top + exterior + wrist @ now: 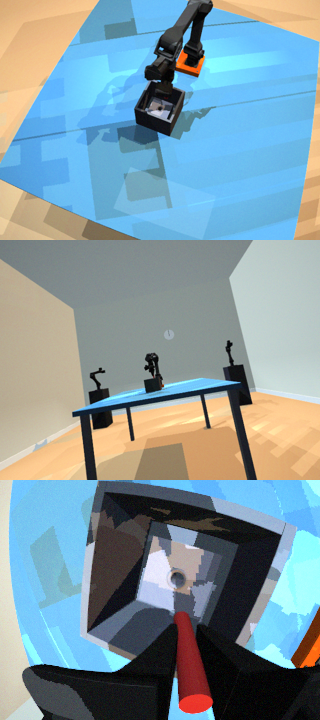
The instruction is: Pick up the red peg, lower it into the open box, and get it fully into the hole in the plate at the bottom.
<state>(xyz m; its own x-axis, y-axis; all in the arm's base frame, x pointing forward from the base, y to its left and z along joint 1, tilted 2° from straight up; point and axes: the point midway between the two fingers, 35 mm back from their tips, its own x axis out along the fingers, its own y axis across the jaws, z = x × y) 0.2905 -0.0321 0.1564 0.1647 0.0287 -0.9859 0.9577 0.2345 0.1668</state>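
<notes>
The grey plate lies 120 mm below my gripper tip, 30 mm ahead of it and 10 mm to the right of it. Also, from my gripper tip: red peg (10 mm to the left, 10 mm above).
</notes>
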